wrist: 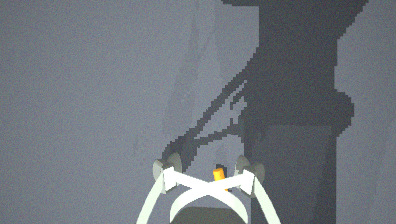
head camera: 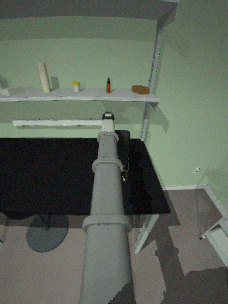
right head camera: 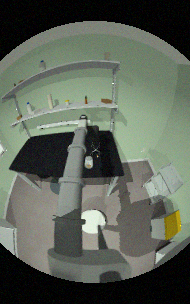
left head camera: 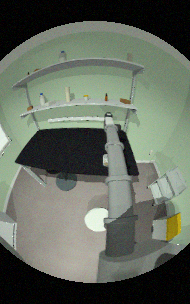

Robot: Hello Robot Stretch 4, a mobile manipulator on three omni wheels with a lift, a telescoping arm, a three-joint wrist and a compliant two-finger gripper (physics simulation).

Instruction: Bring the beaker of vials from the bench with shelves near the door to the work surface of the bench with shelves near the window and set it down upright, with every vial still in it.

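Observation:
A whitish beaker (left head camera: pixel 105 160) (right head camera: pixel 89 162) stands near the front edge of the black bench top (head camera: pixel 45 170) (left head camera: pixel 65 150) (right head camera: pixel 40 155), right of its middle; its contents are too small to make out. A small orange vial with a light end (wrist: pixel 219 176) lies on its side on the bench top, behind the beaker. My gripper (right head camera: pixel 95 149) (wrist: pixel 208 166) is open and empty above the bench, behind the beaker. In the wrist view the vial shows beyond the crossed finger strips, below the fingers. The beaker does not show in the wrist view.
A lower shelf (head camera: pixel 70 98) with bottles and a brown dish (head camera: pixel 141 89) runs behind the bench, under an upper shelf (left head camera: pixel 95 64). A round white disc (left head camera: pixel 97 220) (right head camera: pixel 94 221), white step-like furniture (right head camera: pixel 164 184) and a yellow-fronted box (left head camera: pixel 173 227) (right head camera: pixel 173 225) are on the floor.

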